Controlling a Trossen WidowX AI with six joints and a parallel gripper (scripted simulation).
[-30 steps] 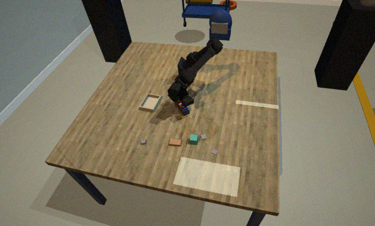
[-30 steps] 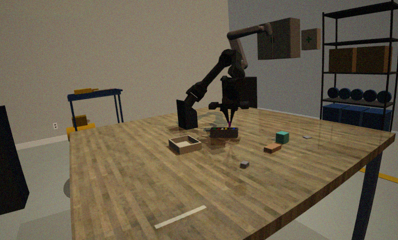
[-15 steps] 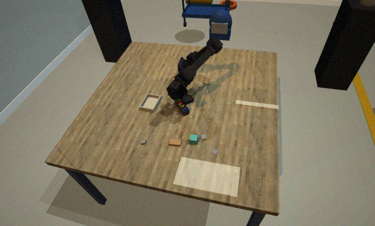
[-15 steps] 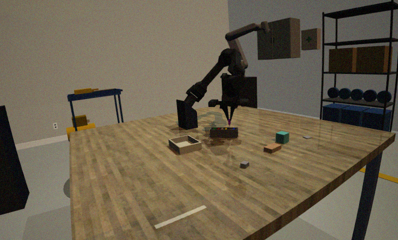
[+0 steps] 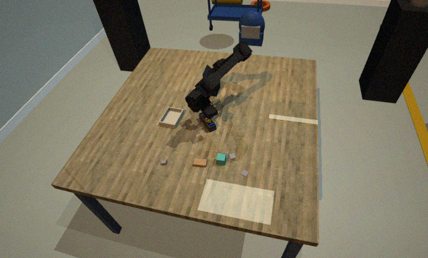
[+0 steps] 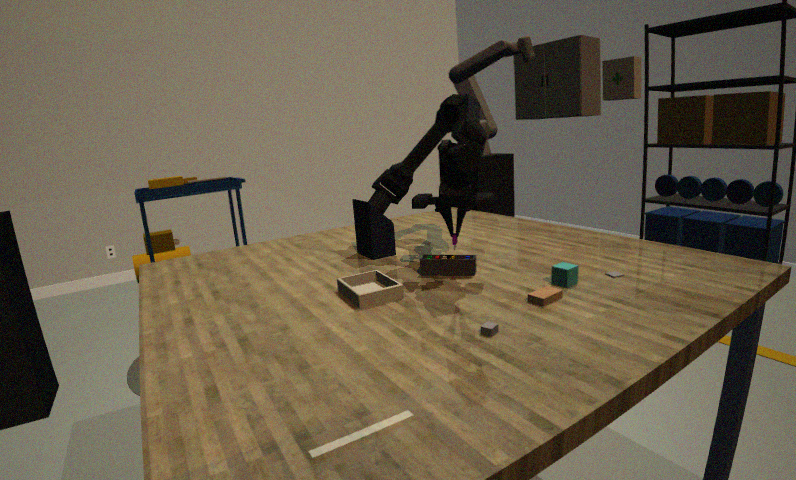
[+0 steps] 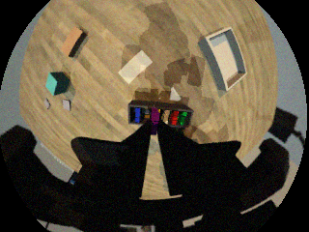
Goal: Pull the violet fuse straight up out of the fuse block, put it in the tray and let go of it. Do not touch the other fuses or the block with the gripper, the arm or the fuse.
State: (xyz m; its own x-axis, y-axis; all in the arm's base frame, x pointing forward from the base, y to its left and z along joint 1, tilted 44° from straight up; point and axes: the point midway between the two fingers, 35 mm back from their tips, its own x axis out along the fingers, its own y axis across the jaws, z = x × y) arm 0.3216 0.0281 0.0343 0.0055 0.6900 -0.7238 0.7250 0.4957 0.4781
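The tray is 3 cm behind my gripper tip, 22 cm to the right of it and 9 cm below it. From my gripper tip the other things lie so: violet fuse (1 cm below).
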